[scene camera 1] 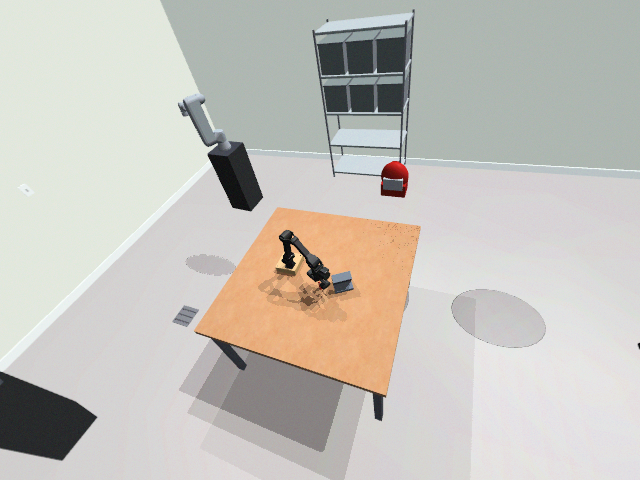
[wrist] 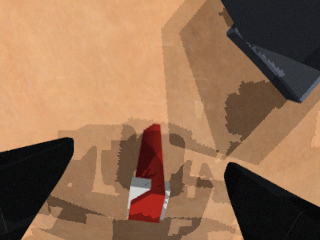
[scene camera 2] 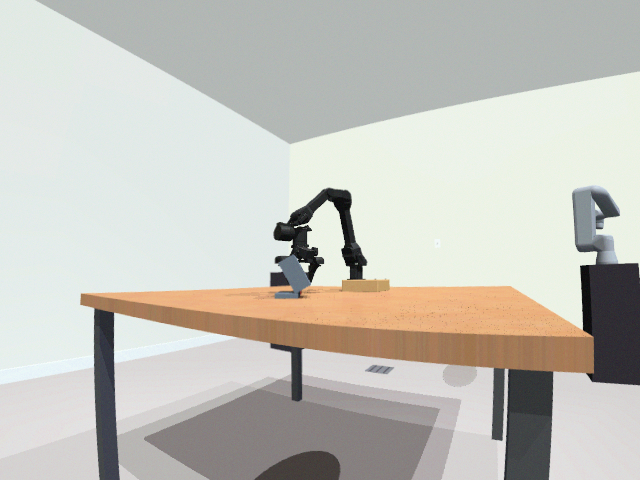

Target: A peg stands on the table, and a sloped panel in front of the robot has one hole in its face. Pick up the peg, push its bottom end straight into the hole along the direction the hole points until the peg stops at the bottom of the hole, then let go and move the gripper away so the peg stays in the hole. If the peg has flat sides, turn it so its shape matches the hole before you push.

My gripper [wrist: 151,158] is open, holding nothing. Further things: a red peg [wrist: 148,199].
